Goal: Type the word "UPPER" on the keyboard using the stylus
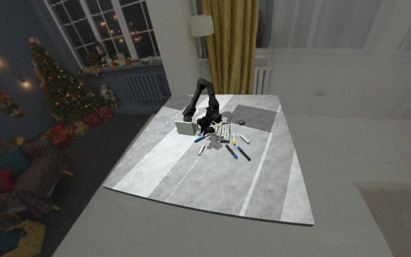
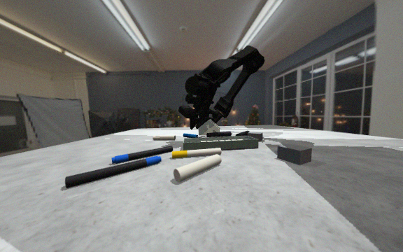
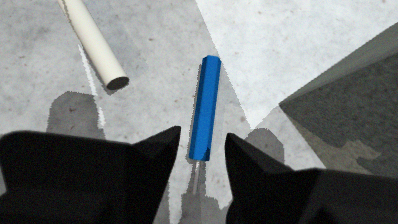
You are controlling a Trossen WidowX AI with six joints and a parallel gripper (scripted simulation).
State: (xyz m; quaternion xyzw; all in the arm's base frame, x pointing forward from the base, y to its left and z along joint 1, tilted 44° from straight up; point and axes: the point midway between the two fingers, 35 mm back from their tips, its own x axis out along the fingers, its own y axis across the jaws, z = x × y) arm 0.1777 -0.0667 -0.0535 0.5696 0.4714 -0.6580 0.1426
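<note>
Now: gripper tip 40 mm above the blue stylus. The rest, counted from my gripper tip: thin metal tip 40 mm below, 30 mm to the left, 20 mm ahead; then grey block 290 mm ahead, 230 mm to the left, 30 mm below.
</note>
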